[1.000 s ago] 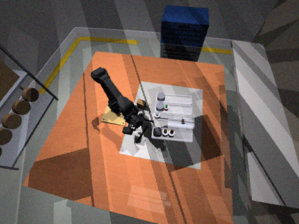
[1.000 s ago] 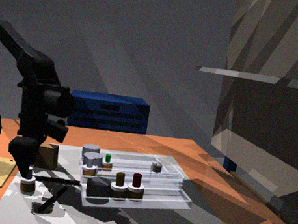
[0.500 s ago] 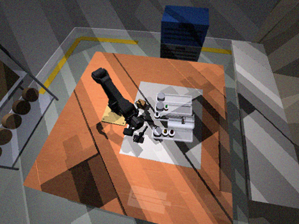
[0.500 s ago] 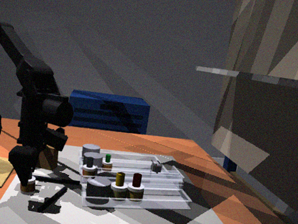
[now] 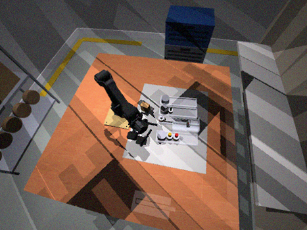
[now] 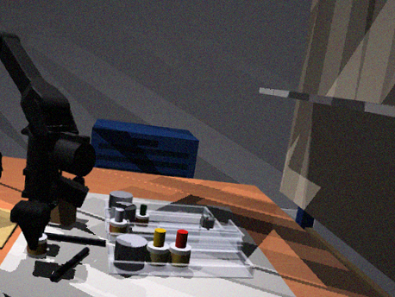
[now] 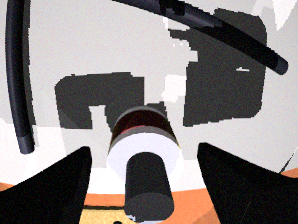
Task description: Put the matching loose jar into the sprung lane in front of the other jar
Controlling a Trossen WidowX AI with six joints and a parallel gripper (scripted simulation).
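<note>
The brown block is 190 mm to the left of my gripper tip and 10 mm above it. Also, from my gripper tip: clear lane rack (290 mm ahead, 140 mm to the left).
</note>
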